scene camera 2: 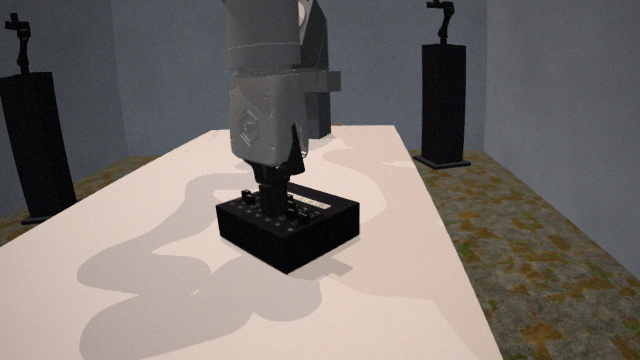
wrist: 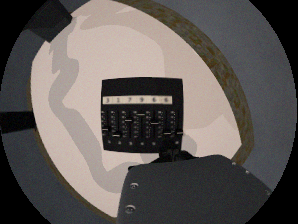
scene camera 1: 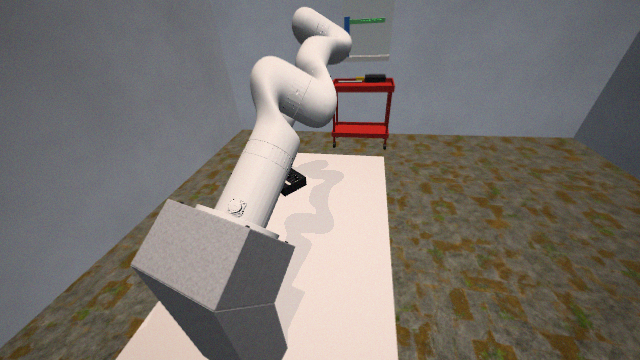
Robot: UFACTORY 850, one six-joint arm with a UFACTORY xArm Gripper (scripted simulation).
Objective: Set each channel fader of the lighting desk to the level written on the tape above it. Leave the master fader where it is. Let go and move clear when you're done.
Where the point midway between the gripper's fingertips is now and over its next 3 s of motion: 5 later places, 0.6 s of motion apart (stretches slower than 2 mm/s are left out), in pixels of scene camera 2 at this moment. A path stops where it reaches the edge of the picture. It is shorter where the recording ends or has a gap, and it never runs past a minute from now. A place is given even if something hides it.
My gripper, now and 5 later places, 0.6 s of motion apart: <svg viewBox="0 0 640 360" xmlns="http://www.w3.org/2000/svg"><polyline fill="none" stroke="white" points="275,212 275,217 276,221 278,220 284,218 288,216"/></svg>
